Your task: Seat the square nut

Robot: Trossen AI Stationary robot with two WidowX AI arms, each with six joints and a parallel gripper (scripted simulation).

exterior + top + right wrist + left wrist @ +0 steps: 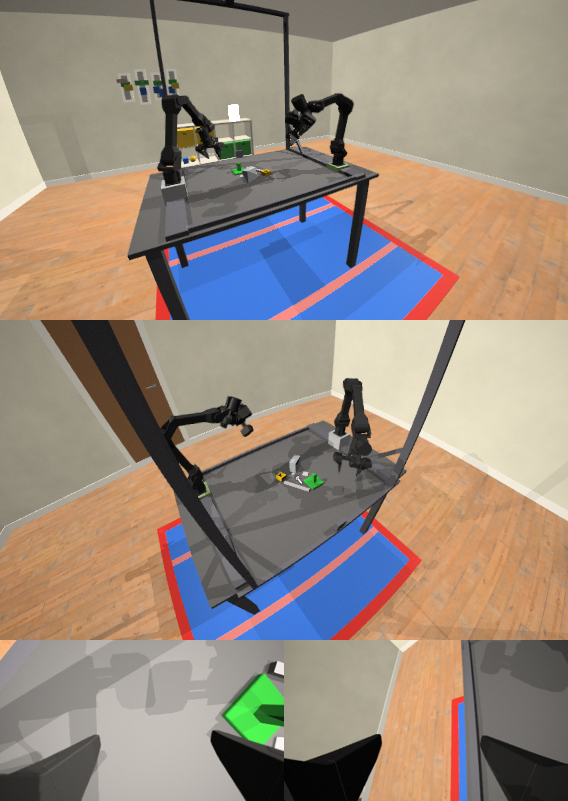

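Now: right hand 22 cm to the right of the small grey cube, 19 cm short of it and 10 cm above it. From my right hand the other things lie so: long white bar (24 cm to the left, 11 cm below, 11 cm ahead); flat white tile (17 cm ahead, 15 cm to the left, 11 cm below); white t-shaped bolt (21 cm to the left, 15 cm ahead, 10 cm below).
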